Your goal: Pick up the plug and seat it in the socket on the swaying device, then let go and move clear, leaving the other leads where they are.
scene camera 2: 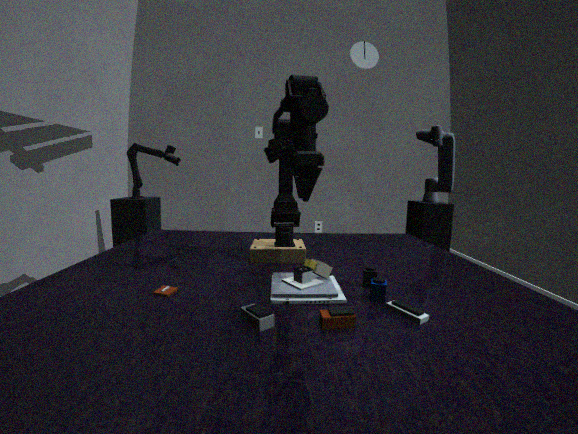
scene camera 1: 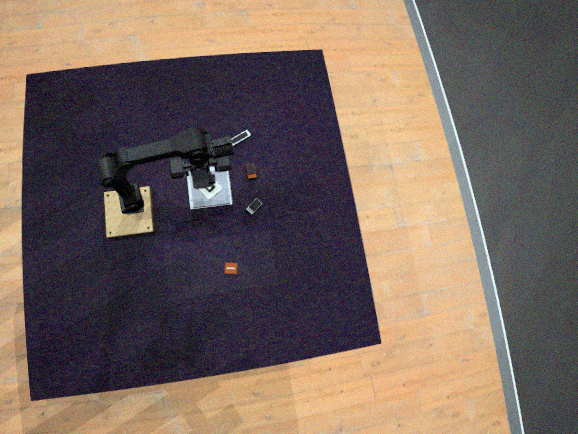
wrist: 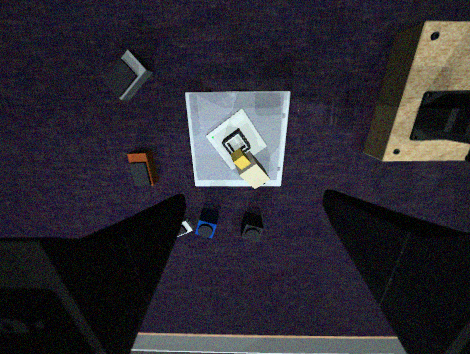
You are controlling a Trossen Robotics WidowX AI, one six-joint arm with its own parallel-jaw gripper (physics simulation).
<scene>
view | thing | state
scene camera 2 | my gripper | -
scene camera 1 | my gripper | -
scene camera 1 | device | -
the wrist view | my gripper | -
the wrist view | plug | -
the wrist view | device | -
</scene>
